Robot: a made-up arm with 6 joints.
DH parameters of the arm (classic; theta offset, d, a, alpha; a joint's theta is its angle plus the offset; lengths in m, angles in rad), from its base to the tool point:
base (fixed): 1.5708 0.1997 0 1.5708
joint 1: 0 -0.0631 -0.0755 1.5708
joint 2: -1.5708 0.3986 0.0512 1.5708
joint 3: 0 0.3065 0.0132 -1.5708
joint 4: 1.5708 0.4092 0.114 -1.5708
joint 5: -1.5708 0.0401 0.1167 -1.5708
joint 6: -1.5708 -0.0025 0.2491 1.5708
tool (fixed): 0 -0.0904 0 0
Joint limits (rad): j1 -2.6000..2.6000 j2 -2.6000..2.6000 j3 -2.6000..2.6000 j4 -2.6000..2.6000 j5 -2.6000..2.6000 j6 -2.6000..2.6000
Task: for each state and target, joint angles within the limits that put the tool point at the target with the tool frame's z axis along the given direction. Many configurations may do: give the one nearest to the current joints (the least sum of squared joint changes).
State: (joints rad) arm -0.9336 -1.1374 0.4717 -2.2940 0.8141 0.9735
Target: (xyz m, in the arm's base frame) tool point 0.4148 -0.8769 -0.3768 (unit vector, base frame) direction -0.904 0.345 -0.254
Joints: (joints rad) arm -0.8327 -1.0969 1.1009 -2.1180 1.4432 0.9621
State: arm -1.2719 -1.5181 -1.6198 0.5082 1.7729 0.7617
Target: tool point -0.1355 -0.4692 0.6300 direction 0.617 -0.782 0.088
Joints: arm -1.4018 -1.8116 -1.8796 0.0275 1.7820 1.0051
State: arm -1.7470 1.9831 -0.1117 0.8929 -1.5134 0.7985
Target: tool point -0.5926 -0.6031 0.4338 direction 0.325 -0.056 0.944
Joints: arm -1.9343 1.8522 0.0071 0.2685 -2.0666 0.5977
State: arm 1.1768 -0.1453 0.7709 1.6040 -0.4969 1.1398
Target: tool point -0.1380 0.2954 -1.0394 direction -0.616 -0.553 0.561
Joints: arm 0.7984 0.2839 0.2545 2.2405 0.2148 0.3663
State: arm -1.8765 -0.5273 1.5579 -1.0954 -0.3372 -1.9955
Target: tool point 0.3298 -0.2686 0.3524 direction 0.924 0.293 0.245
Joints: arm -1.5444 -0.8249 2.2943 -1.7320 0.3711 -2.1858
